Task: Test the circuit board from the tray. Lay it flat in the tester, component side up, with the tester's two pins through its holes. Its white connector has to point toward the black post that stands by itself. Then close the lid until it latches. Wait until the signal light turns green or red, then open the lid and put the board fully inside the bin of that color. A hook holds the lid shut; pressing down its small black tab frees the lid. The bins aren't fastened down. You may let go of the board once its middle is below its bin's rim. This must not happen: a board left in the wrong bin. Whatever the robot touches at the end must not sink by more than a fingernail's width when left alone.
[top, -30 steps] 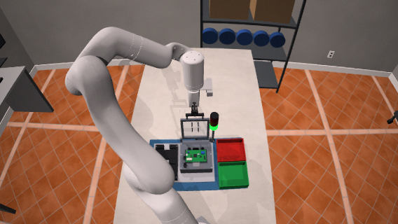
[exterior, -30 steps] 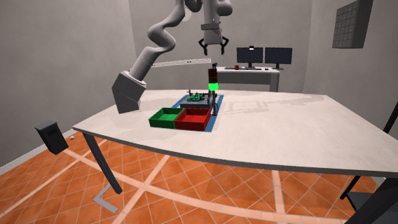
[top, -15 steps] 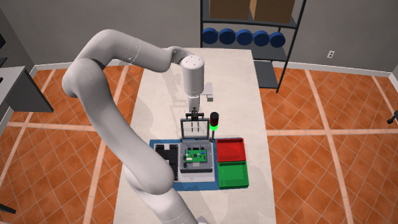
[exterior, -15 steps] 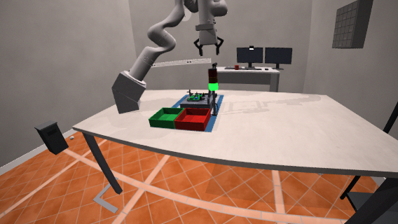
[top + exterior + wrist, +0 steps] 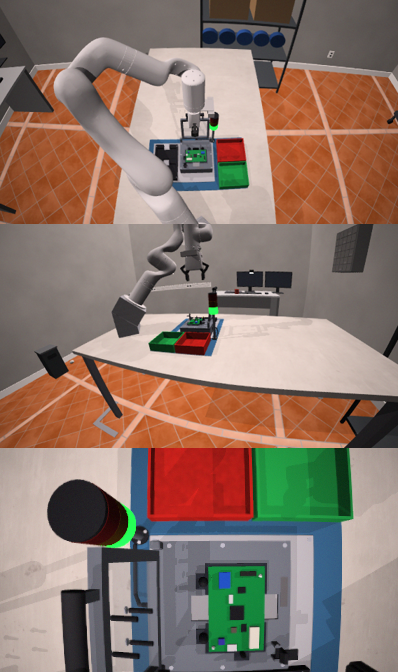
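Right now my hand is 26 cm above the green circuit board and 2 cm past it. Round my hand: red bin (32 cm below, 20 cm to the right, 5 cm ahead); tester lid (15 cm below, 9 cm ahead, 1 cm to the left); green bin (32 cm below, 21 cm to the right, 10 cm behind).
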